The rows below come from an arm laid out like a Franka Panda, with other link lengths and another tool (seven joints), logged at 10 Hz.
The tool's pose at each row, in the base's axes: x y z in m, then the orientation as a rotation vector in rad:
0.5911 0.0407 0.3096 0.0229 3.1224 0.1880
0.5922 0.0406 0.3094 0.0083 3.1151 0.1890
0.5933 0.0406 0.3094 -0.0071 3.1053 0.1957
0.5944 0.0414 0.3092 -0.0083 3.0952 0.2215
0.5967 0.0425 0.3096 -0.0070 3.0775 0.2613
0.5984 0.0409 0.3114 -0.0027 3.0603 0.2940
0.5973 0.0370 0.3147 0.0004 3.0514 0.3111
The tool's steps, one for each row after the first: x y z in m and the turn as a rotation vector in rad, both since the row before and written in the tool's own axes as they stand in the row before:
-0.0011 -0.0001 0.0002 -0.0010 -0.0067 -0.0097
-0.0011 0.0000 0.0000 -0.0048 -0.0087 -0.0104
-0.0011 0.0008 0.0003 -0.0170 -0.0083 -0.0011
-0.0023 0.0011 -0.0002 -0.0265 -0.0147 0.0003
-0.0018 -0.0013 -0.0020 -0.0220 -0.0145 0.0021
0.0009 -0.0032 -0.0040 -0.0116 -0.0074 0.0017

